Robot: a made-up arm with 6 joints. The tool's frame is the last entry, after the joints.
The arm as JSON. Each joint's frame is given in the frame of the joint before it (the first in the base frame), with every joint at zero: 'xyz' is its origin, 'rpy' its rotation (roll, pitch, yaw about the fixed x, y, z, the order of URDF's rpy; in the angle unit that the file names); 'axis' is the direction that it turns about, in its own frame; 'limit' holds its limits. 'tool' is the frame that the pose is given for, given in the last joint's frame.
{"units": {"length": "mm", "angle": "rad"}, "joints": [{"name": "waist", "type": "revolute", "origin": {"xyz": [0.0, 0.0, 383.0], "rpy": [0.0, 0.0, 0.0]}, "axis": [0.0, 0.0, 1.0], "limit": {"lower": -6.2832, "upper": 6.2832}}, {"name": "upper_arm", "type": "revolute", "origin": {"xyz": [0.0, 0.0, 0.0], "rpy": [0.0, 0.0, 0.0]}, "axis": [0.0, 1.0, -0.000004], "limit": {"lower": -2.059, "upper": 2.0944}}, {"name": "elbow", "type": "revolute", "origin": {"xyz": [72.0, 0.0, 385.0], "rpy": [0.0, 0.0, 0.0]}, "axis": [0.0, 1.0, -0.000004], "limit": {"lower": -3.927, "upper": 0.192}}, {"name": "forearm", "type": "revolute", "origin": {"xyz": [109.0, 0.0, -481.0], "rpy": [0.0, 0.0, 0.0]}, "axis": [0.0, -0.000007, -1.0], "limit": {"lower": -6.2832, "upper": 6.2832}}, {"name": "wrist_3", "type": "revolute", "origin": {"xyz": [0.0, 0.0, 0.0], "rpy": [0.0, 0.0, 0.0]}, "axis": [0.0, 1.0, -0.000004], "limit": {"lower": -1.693, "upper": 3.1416}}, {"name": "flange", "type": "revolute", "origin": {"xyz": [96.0, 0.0, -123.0], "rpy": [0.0, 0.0, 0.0]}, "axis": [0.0, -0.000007, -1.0], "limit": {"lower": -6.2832, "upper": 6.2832}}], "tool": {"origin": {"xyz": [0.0, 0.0, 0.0], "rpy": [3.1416, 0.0, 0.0]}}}
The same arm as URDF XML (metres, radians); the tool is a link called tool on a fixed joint. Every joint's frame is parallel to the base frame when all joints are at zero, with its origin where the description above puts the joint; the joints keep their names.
<robot name="arm">
<joint name="tool_joint" type="fixed"><parent link="link6"/><child link="tool"/><origin xyz="0 0 0" rpy="-3.1416 0 0"/></joint>
<joint name="flange" type="revolute"><parent link="link5"/><child link="link6"/><origin xyz="0.096 0 -0.123"/><axis xyz="0 0 -1"/><limit lower="-6.2832" upper="6.2832"/></joint>
<joint name="wrist_3" type="revolute"><parent link="link4"/><child link="link5"/><origin xyz="0 0 0"/><axis xyz="0 1 0"/><limit lower="-1.693" upper="3.1416"/></joint>
<joint name="forearm" type="revolute"><parent link="link3"/><child link="link4"/><origin xyz="0.109 0 -0.481"/><axis xyz="0 0 -1"/><limit lower="-6.2832" upper="6.2832"/></joint>
<joint name="elbow" type="revolute"><parent link="link2"/><child link="link3"/><origin xyz="0.072 0 0.385"/><axis xyz="0 1 0"/><limit lower="-3.927" upper="0.192"/></joint>
<joint name="upper_arm" type="revolute"><parent link="link1"/><child link="link2"/><origin xyz="0 0 0"/><axis xyz="0 1 0"/><limit lower="-2.059" upper="2.0944"/></joint>
<joint name="waist" type="revolute"><parent link="base"/><child link="link1"/><origin xyz="0 0 0.383"/><axis xyz="0 0 1"/><limit lower="-6.2832" upper="6.2832"/></joint>
<link name="base"/>
<link name="link1"/>
<link name="link2"/>
<link name="link3"/>
<link name="link4"/>
<link name="link5"/>
<link name="link6"/>
<link name="tool"/>
</robot>

